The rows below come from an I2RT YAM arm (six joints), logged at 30 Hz.
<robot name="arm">
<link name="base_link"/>
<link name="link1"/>
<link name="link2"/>
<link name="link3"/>
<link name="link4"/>
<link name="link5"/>
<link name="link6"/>
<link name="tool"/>
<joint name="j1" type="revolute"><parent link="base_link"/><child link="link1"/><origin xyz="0 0 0.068" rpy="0 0 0"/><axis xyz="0 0 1"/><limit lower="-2.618" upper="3.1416"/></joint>
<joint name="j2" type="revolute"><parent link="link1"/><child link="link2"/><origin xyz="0.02 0.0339 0.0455" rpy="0 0 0"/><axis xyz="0 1 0"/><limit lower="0" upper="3.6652"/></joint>
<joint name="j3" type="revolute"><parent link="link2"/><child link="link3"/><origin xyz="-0.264 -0.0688 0" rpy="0 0 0"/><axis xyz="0 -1 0"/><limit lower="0" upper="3.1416"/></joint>
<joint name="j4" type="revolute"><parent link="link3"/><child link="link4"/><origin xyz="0.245 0.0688 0.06" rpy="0 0 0"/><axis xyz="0 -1 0"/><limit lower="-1.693" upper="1.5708"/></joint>
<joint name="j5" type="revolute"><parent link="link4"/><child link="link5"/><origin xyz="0.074 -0.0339 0.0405" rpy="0 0 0"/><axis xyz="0 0 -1"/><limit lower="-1.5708" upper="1.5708"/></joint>
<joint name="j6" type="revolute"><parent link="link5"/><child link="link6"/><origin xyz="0.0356 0 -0.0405" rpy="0 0 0"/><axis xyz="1 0 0"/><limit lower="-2.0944" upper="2.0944"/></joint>
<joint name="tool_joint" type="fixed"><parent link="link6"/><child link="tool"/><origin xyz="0 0 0" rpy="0 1.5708 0"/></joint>
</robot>
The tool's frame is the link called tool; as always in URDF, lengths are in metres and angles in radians.
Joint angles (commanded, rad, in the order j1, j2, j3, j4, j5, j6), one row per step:
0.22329 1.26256 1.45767 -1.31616 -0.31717 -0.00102
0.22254 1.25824 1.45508 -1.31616 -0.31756 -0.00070
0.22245 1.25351 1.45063 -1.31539 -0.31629 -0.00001
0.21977 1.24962 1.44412 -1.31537 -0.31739 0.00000
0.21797 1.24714 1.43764 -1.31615 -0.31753 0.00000
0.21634 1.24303 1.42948 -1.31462 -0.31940 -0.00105
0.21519 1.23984 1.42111 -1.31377 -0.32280 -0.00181
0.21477 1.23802 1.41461 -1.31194 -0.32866 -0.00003
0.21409 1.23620 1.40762 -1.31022 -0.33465 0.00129
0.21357 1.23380 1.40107 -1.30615 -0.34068 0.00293
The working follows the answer.
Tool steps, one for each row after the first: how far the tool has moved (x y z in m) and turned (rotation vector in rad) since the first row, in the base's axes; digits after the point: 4 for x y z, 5 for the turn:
-0.0010 -0.0004 0.0001 0.00083 -0.00148 -0.00085
-0.0021 -0.0007 -0.0002 0.00018 -0.00249 -0.00209
-0.0029 -0.0014 -0.0012 0.00057 0.00027 -0.00430
-0.0034 -0.0019 -0.0025 -0.00035 0.00496 -0.00604
-0.0042 -0.0024 -0.0039 0.00040 0.00738 -0.00596
-0.0048 -0.0026 -0.0055 0.00221 0.01197 -0.00500
-0.0051 -0.0026 -0.0068 0.00735 0.01661 -0.00445
-0.0054 -0.0026 -0.0083 0.01233 0.02168 -0.00372
-0.0056 -0.0026 -0.0094 0.01817 0.02360 -0.00307

Tool pose at each row, in the base's axes (x y z in m, rotation vector in rad; rounded; the steps above come from the unrounded poses):
0.2077 0.0585 0.3743 -0.39859 2.66036 0.49547
0.2067 0.0582 0.3744 -0.39741 2.65870 0.49582
0.2056 0.0579 0.3742 -0.39609 2.65806 0.49426
0.2048 0.0571 0.3731 -0.39259 2.66072 0.49500
0.2043 0.0566 0.3718 -0.38982 2.66568 0.49478
0.2035 0.0562 0.3704 -0.38934 2.66773 0.49658
0.2029 0.0559 0.3688 -0.38941 2.67144 0.50075
0.2026 0.0559 0.3675 -0.38793 2.67403 0.50920
0.2023 0.0559 0.3660 -0.38667 2.67706 0.51765
0.2020 0.0560 0.3649 -0.38551 2.67675 0.52617

